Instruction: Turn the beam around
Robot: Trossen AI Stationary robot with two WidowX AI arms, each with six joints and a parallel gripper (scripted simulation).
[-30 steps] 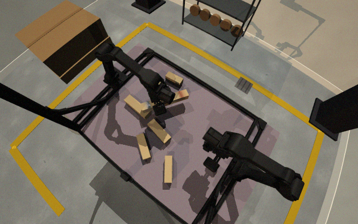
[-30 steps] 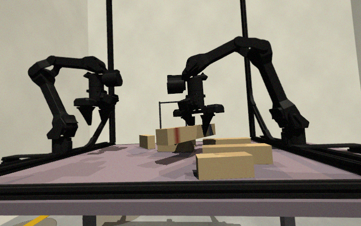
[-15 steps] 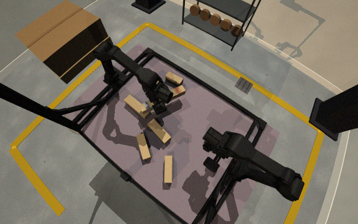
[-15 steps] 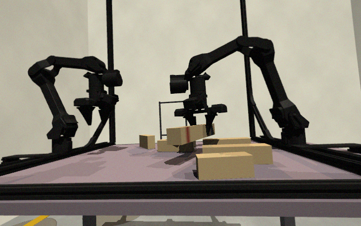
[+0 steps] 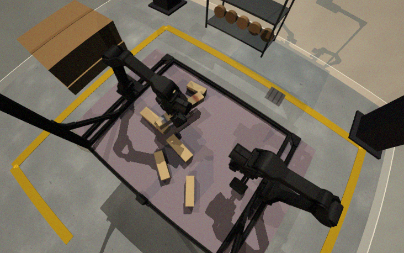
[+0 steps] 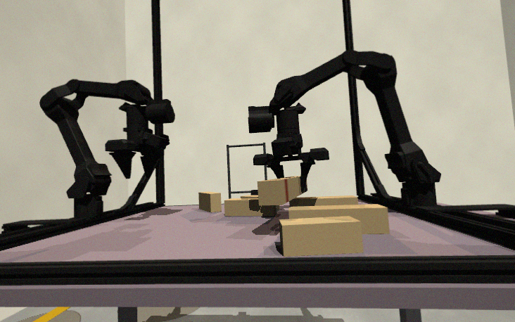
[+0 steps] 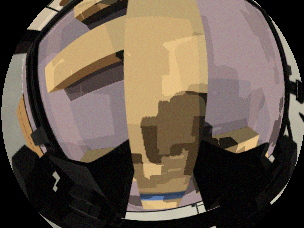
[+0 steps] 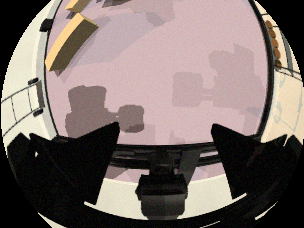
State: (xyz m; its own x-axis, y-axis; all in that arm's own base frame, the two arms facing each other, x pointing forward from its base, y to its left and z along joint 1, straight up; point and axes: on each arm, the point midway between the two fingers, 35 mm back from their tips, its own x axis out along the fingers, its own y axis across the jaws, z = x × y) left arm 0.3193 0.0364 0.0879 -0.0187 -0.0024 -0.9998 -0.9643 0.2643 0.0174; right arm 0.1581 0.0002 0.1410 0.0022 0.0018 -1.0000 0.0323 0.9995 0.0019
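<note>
My left hand is 5 cm short of the beam, 1 cm to the left of it and 2 cm above it.
</note>
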